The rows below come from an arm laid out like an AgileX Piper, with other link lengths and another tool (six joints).
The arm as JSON. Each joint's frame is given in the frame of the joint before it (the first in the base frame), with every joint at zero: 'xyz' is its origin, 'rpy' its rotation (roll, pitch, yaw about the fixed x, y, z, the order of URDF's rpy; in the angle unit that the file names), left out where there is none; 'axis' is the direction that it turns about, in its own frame. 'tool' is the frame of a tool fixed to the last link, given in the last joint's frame.
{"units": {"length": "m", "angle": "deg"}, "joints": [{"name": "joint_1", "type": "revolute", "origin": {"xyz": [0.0, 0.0, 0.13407]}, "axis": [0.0, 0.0, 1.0]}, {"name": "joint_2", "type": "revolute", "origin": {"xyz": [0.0, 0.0, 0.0], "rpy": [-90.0, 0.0, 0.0]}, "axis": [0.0, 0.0, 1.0]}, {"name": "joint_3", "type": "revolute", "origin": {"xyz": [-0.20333, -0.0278, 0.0]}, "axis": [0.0, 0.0, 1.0]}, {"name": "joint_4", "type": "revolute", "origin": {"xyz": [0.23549, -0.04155, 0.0], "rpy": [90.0, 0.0, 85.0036]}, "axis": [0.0, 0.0, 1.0]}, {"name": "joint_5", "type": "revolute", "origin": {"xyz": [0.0, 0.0, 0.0], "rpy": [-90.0, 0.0, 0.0]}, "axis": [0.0, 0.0, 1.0]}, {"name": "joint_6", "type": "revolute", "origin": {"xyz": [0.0, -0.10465, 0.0], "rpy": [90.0, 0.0, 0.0]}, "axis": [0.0, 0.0, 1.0]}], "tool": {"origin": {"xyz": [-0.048, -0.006, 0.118], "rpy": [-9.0, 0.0, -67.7]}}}
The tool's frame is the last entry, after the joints.
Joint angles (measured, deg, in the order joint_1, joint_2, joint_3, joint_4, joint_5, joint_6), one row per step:
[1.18, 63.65, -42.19, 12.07, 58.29, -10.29]
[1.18, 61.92, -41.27, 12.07, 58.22, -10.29]
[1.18, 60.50, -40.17, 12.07, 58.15, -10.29]
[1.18, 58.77, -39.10, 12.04, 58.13, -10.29]
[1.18, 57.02, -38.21, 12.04, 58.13, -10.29]
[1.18, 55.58, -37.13, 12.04, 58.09, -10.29]
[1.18, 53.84, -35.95, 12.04, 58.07, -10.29]
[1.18, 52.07, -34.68, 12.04, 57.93, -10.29]
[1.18, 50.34, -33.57, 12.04, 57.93, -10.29]
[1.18, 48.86, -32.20, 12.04, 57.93, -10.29]
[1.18, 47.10, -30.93, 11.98, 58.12, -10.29]
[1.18, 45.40, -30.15, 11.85, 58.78, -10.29]
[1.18, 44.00, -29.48, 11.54, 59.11, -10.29]
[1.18, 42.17, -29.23, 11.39, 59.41, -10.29]
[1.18, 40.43, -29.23, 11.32, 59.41, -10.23]
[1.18, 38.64, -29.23, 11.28, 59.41, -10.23]
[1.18, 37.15, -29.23, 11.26, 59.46, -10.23]
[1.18, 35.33, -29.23, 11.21, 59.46, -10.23]
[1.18, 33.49, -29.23, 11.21, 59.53, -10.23]
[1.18, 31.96, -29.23, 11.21, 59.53, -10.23]
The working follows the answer.
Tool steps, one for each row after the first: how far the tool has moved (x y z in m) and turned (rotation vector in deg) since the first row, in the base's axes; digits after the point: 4 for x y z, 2 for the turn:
[-0.0022, -0.0001, 0.0029, 0.01, -0.88, -0.01]
[-0.0053, -0.0002, 0.0031, 0.02, -1.27, -0.03]
[-0.0083, -0.0003, 0.0048, 0.00, -1.95, -0.02]
[-0.0105, -0.0004, 0.0075, 0.02, -2.81, -0.02]
[-0.0136, -0.0005, 0.0075, 0.03, -3.21, -0.03]
[-0.0168, -0.0006, 0.0081, 0.04, -3.79, -0.04]
[-0.0199, -0.0007, 0.0084, 0.04, -4.42, -0.07]
[-0.0229, -0.0008, 0.0091, 0.06, -5.04, -0.07]
[-0.0269, -0.0008, 0.0070, 0.06, -5.15, -0.07]
[-0.0309, -0.0010, 0.0061, 0.02, -5.46, -0.01]
[-0.0347, -0.0011, 0.0069, -0.07, -5.73, 0.15]
[-0.0372, -0.0018, 0.0076, -0.35, -6.15, 0.28]
[-0.0377, -0.0021, 0.0128, -0.46, -7.43, 0.37]
[-0.0367, -0.0023, 0.0200, -0.48, -9.16, 0.31]
[-0.0358, -0.0024, 0.0274, -0.49, -10.96, 0.31]
[-0.0354, -0.0024, 0.0335, -0.48, -12.40, 0.32]
[-0.0350, -0.0026, 0.0411, -0.50, -14.22, 0.31]
[-0.0350, -0.0025, 0.0487, -0.47, -15.99, 0.31]
[-0.0350, -0.0025, 0.0551, -0.44, -17.52, 0.30]

Tool pose at each row, in the base's axes (x y z in m, rotation vector in deg; rounded; the steps above come from the unrounded poses):
[0.2745, 0.0426, 0.0830, -101.70, 131.76, 9.24]
[0.2724, 0.0425, 0.0859, -101.39, 131.16, 8.44]
[0.2692, 0.0424, 0.0862, -101.25, 130.90, 8.09]
[0.2663, 0.0422, 0.0878, -101.04, 130.43, 7.45]
[0.2641, 0.0422, 0.0905, -100.75, 129.83, 6.69]
[0.2610, 0.0421, 0.0905, -100.60, 129.55, 6.33]
[0.2577, 0.0420, 0.0912, -100.40, 129.15, 5.82]
[0.2546, 0.0419, 0.0915, -100.15, 128.72, 5.25]
[0.2517, 0.0418, 0.0922, -99.94, 128.28, 4.71]
[0.2476, 0.0417, 0.0900, -99.90, 128.20, 4.62]
[0.2436, 0.0416, 0.0891, -99.87, 127.96, 4.31]
[0.2398, 0.0415, 0.0899, -100.01, 127.67, 3.99]
[0.2374, 0.0408, 0.0906, -100.15, 127.40, 3.34]
[0.2368, 0.0405, 0.0958, -99.84, 126.46, 2.09]
[0.2379, 0.0403, 0.1030, -99.18, 125.28, 0.56]
[0.2387, 0.0402, 0.1105, -98.53, 124.00, -0.98]
[0.2391, 0.0402, 0.1166, -98.01, 122.96, -2.20]
[0.2396, 0.0400, 0.1242, -97.33, 121.65, -3.74]
[0.2395, 0.0401, 0.1317, -96.65, 120.34, -5.17]
[0.2395, 0.0401, 0.1381, -96.04, 119.21, -6.39]

